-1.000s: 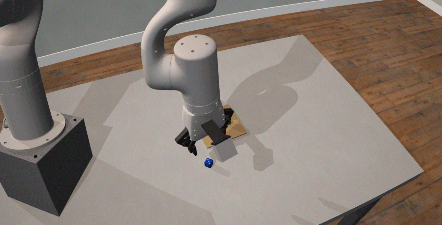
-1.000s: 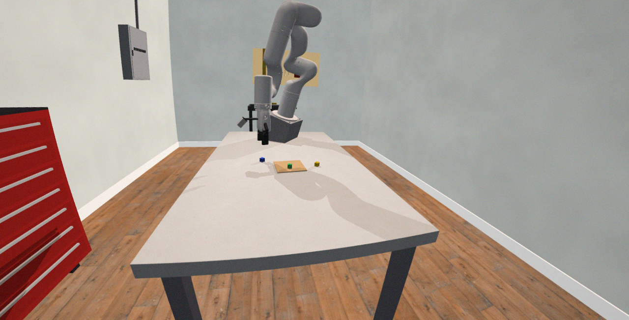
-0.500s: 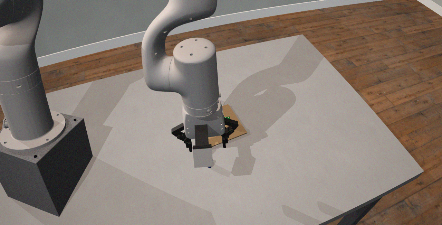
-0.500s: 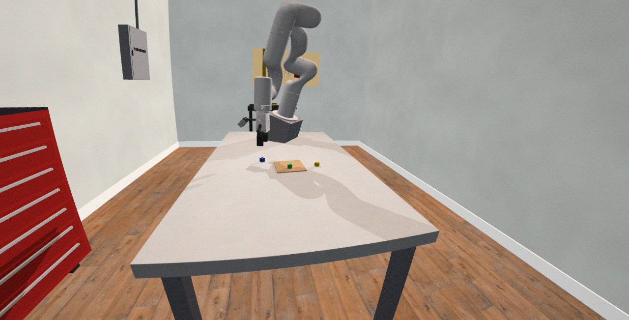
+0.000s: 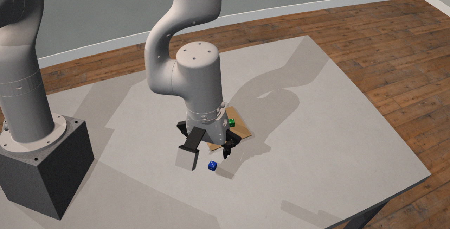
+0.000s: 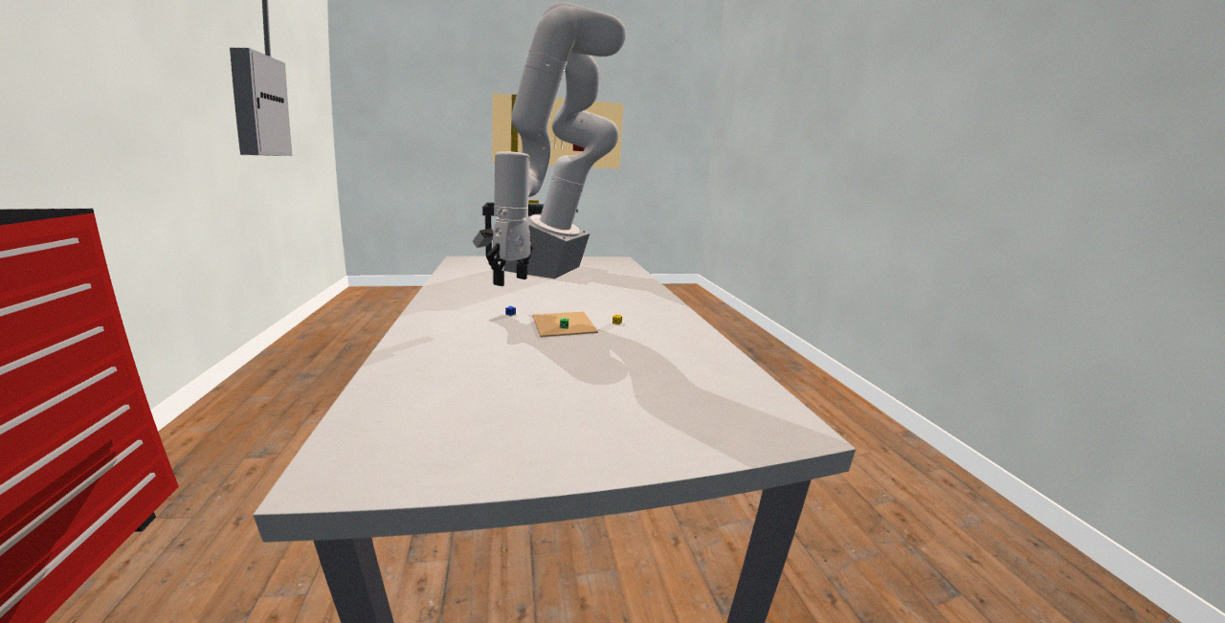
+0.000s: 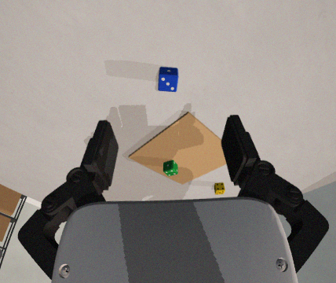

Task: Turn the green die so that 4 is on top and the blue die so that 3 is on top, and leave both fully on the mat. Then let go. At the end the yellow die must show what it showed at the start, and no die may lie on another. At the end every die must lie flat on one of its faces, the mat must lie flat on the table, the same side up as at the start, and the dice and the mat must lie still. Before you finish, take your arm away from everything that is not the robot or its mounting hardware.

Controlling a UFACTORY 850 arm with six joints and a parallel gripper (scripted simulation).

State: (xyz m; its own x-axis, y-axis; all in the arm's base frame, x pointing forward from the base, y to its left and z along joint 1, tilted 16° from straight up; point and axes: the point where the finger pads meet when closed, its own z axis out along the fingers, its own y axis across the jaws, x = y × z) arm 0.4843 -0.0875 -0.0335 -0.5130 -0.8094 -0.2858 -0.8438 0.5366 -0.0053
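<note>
Now: the blue die 90 mm below my hand. From my hand the other things lie so: tan mat 60 mm ahead, 140 mm to the left, 100 mm below; then yellow die 50 mm ahead, 280 mm to the left, 90 mm below; then green die 90 mm ahead, 140 mm to the left, 80 mm below.
</note>
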